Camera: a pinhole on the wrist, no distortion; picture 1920 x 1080 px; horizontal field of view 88.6 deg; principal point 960.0 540.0 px. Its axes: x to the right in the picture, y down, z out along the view. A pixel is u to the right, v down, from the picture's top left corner.
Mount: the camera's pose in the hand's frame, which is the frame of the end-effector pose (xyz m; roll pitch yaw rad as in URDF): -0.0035 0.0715 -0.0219 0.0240 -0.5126 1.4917
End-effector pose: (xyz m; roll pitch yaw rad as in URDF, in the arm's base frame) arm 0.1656 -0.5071 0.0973 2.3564 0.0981 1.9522
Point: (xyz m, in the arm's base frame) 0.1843 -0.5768 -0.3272
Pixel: 588 555
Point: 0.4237 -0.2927 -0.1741
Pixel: 1454 223
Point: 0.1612 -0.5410 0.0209
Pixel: 259 623
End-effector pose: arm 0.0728 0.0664 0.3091 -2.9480 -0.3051 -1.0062
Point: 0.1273 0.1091 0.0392
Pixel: 1148 820
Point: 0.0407 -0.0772 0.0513
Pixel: outside the picture
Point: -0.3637 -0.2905 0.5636
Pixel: behind the camera
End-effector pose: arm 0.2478 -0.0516 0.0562 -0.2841 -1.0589 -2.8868
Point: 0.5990 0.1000 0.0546
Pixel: 845 980
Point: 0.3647 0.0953 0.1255
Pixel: 452 530
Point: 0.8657 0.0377 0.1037
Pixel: 1170 972
